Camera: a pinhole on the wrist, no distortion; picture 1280 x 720 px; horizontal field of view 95.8 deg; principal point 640.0 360.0 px. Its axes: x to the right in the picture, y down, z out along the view. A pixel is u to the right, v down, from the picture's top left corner.
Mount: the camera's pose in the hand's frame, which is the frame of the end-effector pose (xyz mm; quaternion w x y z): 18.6 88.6 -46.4 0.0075 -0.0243 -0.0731 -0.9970
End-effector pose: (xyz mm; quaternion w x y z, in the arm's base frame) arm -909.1 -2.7 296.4 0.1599 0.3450 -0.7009 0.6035
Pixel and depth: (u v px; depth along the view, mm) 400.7 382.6 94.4
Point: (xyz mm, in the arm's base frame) -1011.6 -60.9 253.2
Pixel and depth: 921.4 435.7 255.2
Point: -863.4 -180.0 122.0
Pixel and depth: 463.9 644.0 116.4
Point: -971.2 -90.5 282.2
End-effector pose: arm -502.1 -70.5 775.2 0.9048 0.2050 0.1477 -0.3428
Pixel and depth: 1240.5 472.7 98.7
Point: -495.0 2.1 881.1
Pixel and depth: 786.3 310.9 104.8
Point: -420.5 -19.2 856.7
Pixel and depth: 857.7 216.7 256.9
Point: -396.7 -0.8 1030.3
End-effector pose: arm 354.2 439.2 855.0 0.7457 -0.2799 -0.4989 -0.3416
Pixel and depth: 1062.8 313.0 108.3
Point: 392.8 568.4 816.3
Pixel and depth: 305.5 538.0 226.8
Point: 340.1 572.6 1064.7
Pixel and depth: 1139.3 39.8 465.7
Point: 358.0 1072.1 618.7
